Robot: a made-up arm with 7 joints. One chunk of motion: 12 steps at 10 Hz.
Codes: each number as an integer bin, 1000 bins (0 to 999) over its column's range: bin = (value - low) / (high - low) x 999, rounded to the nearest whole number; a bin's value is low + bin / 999 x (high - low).
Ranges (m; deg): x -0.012..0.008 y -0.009..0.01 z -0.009..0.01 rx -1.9..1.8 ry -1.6..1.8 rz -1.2..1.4
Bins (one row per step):
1: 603 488 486 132 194 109
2: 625 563 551 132 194 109
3: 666 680 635 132 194 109
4: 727 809 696 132 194 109
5: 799 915 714 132 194 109
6: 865 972 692 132 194 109
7: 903 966 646 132 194 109
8: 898 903 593 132 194 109
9: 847 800 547 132 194 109
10: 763 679 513 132 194 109
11: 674 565 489 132 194 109
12: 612 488 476 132 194 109
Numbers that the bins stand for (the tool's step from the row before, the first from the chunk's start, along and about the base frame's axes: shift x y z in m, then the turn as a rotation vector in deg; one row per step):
1: 0.00007 0.00028 0.00024 -1.411 -0.940 -0.916
2: 0.00051 0.00171 0.00148 -1.411 -0.940 -0.916
3: 0.00133 0.00393 0.00308 -1.411 -0.940 -0.916
4: 0.00255 0.00639 0.00424 -1.411 -0.940 -0.916
5: 0.00400 0.00840 0.00458 -1.411 -0.940 -0.916
6: 0.00532 0.00949 0.00416 -1.411 -0.940 -0.916
7: 0.00608 0.00937 0.00329 -1.411 -0.940 -0.916
8: 0.00598 0.00817 0.00228 -1.411 -0.940 -0.916
9: 0.00496 0.00622 0.00140 -1.411 -0.940 -0.916
10: 0.00328 0.00391 0.00076 -1.411 -0.940 -0.916
11: 0.00149 0.00175 0.00030 -1.411 -0.940 -0.916
12: 0.00025 0.00028 0.00005 -1.411 -0.940 -0.916

